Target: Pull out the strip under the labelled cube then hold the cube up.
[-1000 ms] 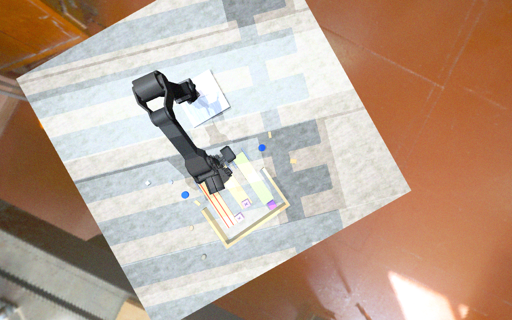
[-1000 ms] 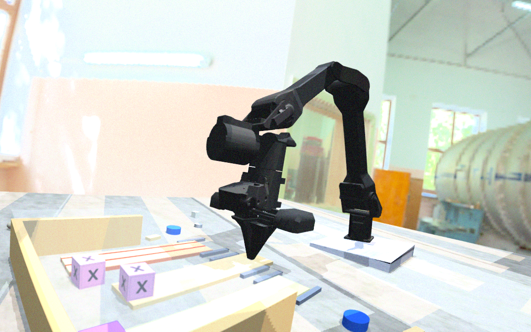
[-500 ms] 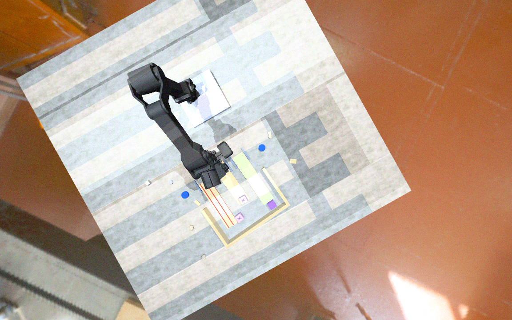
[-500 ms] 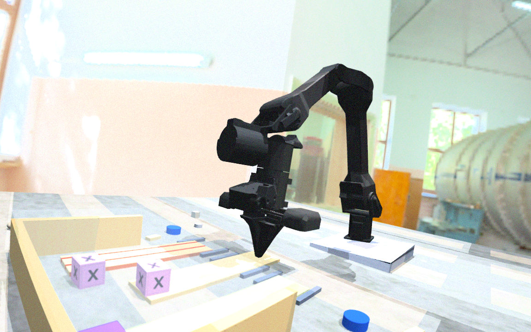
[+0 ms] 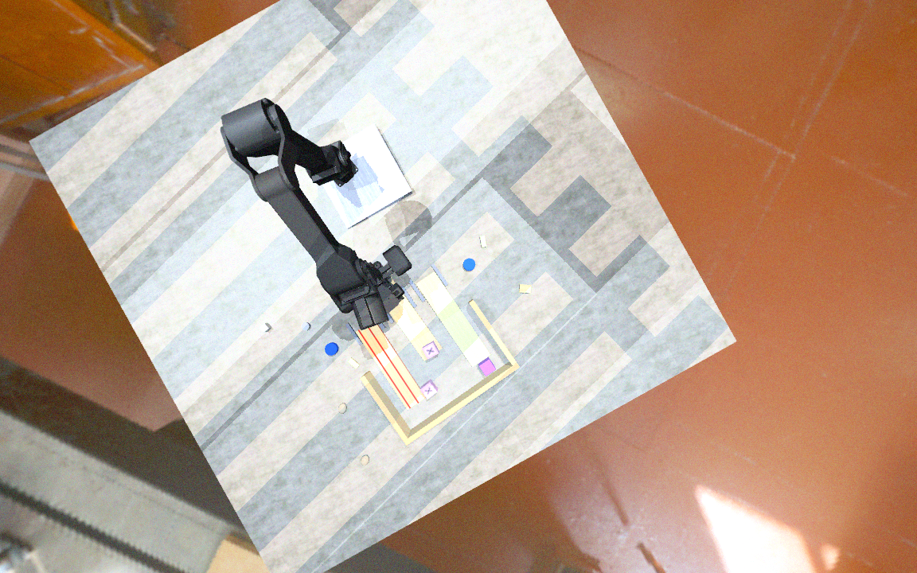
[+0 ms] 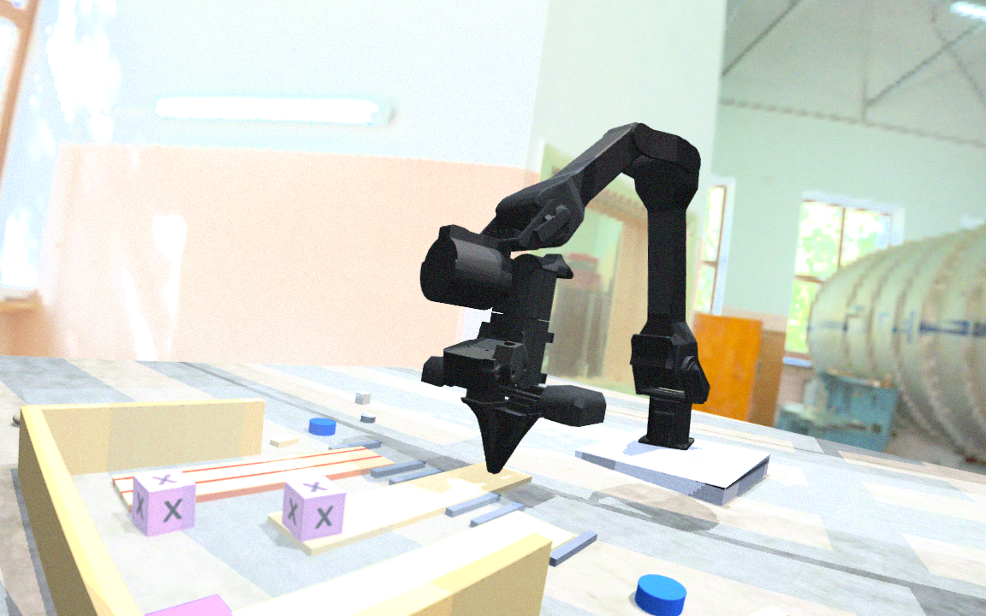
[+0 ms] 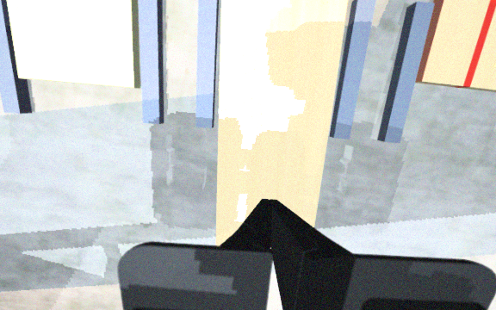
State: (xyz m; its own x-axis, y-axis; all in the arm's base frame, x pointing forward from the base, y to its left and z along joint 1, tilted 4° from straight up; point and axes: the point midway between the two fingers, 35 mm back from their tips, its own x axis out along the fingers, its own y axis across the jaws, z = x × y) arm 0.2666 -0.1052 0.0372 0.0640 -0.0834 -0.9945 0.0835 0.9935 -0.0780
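Right now my gripper tip is 10 cm short of the cream strip and 1 cm to the left of it.
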